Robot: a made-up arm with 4 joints. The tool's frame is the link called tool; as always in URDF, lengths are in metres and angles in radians. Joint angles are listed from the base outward. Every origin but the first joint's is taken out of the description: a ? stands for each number. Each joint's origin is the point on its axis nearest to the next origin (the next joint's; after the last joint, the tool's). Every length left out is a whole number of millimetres.
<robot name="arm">
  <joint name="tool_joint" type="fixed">
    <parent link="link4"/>
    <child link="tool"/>
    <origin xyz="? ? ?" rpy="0 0 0"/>
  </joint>
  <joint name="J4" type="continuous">
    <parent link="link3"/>
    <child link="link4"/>
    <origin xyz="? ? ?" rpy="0 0 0"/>
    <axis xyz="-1 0 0"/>
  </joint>
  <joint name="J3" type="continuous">
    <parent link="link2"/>
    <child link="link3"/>
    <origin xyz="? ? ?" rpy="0 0 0"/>
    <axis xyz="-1 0 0"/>
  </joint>
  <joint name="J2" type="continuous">
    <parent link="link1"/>
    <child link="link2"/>
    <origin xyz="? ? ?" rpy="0 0 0"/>
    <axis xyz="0 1 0"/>
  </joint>
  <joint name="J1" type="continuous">
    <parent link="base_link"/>
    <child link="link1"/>
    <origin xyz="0.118 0 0.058" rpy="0 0 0"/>
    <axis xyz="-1 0 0"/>
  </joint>
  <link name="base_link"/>
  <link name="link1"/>
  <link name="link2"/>
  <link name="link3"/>
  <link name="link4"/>
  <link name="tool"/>
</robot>
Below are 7 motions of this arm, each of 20 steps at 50 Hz.
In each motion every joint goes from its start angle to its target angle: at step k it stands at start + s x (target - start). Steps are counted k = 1, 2, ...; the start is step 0. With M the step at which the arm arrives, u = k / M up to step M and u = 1 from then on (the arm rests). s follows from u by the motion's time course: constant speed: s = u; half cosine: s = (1 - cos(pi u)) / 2; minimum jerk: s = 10 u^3 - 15 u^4 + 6 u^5.
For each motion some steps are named. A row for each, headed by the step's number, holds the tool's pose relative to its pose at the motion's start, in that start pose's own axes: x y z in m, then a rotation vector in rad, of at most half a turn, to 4 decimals.
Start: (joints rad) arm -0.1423 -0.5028 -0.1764 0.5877
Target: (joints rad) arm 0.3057 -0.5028 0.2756 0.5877
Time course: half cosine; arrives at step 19
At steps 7, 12, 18, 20:
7: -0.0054 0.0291 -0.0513 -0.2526 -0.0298 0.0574
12: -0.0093 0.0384 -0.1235 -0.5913 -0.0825 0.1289
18: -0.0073 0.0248 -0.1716 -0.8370 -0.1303 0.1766
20: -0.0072 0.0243 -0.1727 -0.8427 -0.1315 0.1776

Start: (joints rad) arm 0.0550 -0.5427 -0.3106 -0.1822
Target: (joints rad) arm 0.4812 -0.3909 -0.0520 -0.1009
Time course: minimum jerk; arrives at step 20
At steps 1, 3, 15, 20:
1: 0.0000 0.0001 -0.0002 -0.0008 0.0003 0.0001
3: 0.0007 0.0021 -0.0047 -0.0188 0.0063 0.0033
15: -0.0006 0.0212 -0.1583 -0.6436 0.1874 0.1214
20: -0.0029 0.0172 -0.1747 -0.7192 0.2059 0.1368

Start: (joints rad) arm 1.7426 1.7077 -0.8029 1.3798
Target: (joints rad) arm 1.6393 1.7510 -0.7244 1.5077
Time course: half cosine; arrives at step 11
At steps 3, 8, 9, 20:
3: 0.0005 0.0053 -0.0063 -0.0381 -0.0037 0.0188
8: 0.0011 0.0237 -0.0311 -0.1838 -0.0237 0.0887
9: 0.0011 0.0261 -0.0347 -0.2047 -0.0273 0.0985
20: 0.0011 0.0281 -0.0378 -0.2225 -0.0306 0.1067

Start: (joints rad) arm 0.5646 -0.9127 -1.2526 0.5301
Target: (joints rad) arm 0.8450 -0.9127 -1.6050 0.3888
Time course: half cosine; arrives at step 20
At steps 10, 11, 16, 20:
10: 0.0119 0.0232 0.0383 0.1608 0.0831 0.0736
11: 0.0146 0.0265 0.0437 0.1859 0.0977 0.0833
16: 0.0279 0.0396 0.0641 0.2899 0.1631 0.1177
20: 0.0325 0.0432 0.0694 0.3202 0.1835 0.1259

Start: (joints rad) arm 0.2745 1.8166 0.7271 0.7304
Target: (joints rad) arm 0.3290 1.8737 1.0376 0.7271
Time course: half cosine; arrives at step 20
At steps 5, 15, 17, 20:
5: -0.0026 0.0065 -0.0156 -0.0430 0.0085 0.0076
15: -0.0198 0.0286 -0.0927 -0.2497 0.0441 0.0496
17: -0.0225 0.0302 -0.1028 -0.2764 0.0480 0.0557
20: -0.0242 0.0311 -0.1088 -0.2923 0.0503 0.0594

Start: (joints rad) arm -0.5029 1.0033 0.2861 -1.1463
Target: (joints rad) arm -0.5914 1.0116 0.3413 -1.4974
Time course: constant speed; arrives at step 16
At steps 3, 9, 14, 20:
3: 0.0009 -0.0062 0.0071 0.0644 0.0118 0.0076
9: 0.0035 -0.0201 0.0206 0.1931 0.0368 0.0209
14: 0.0065 -0.0331 0.0309 0.3002 0.0589 0.0300
20: 0.0079 -0.0386 0.0347 0.3430 0.0680 0.0331

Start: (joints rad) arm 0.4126 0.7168 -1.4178 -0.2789
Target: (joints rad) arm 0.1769 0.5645 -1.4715 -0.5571
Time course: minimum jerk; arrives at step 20
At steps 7, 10, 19, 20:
7: -0.0076 -0.0078 0.0331 0.1205 0.0411 0.0295
10: -0.0139 -0.0204 0.0705 0.2575 0.0884 0.0592
19: -0.0194 -0.0546 0.1391 0.5192 0.1802 0.1055
20: -0.0194 -0.0547 0.1393 0.5198 0.1804 0.1056

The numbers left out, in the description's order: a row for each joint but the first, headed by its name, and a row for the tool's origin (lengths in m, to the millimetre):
tool: 0 0.126 0.045
J4: 0 0.222 -0.08
J3: 0.07 0 0.142
J2: 0 -0.281 0.053

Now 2 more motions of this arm.
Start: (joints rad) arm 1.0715 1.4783 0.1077 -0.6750
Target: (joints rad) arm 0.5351 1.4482 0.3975 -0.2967
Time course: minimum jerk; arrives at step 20
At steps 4, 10, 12, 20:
4: -0.0007 -0.0016 -0.0069 -0.0358 0.0146 0.0273
10: -0.0084 -0.0207 -0.0587 -0.3053 0.0906 0.2526
12: -0.0114 -0.0322 -0.0794 -0.4134 0.1028 0.3527
20: -0.0140 -0.0564 -0.1141 -0.5944 0.0961 0.5336

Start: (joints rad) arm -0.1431 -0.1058 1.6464 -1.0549
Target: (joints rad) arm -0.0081 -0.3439 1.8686 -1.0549
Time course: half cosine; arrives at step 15
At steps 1, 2, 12, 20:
1: 0.0003 -0.0008 0.0000 -0.0039 -0.0022 -0.0013
2: 0.0012 -0.0032 0.0001 -0.0154 -0.0089 -0.0052
12: 0.0253 -0.0717 0.0147 -0.3198 -0.1828 -0.1177
20: 0.0277 -0.0795 0.0179 -0.3530 -0.2018 -0.1312

